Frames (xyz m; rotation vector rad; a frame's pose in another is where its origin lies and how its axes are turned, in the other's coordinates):
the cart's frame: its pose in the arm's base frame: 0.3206 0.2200 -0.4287 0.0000 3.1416 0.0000
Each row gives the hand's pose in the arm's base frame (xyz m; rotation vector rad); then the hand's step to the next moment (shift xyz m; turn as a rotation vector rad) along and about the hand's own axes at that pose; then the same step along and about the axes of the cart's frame.
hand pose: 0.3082 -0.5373 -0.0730 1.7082 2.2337 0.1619
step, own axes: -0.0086 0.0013 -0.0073 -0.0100 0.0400 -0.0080
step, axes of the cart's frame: -0.0008 -0.0071 -0.0088 -0.0365 0.0024 -0.0207
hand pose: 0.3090 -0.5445 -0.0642 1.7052 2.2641 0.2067
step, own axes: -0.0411 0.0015 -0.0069 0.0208 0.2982 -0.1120
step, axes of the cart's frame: -0.0095 -0.0384 -0.0131 -0.2312 0.1122 -0.1893
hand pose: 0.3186 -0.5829 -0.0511 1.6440 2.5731 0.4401
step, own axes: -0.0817 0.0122 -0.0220 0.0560 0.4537 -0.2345
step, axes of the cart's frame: -0.0416 -0.0730 -0.0158 -0.3285 0.1793 -0.3520
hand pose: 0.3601 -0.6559 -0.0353 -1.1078 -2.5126 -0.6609
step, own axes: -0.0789 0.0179 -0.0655 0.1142 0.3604 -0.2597
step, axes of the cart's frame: -0.0712 -0.0719 -0.0243 -0.2229 0.1460 -0.3734
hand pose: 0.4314 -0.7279 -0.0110 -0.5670 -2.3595 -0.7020
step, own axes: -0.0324 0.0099 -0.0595 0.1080 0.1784 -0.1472
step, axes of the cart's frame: -0.0542 -0.0353 -0.0225 -0.0809 0.0724 -0.2310
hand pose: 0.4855 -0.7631 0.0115 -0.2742 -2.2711 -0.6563
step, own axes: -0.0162 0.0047 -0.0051 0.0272 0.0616 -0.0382
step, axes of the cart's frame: -0.0162 0.0013 0.0068 -0.0274 0.0317 -0.0651
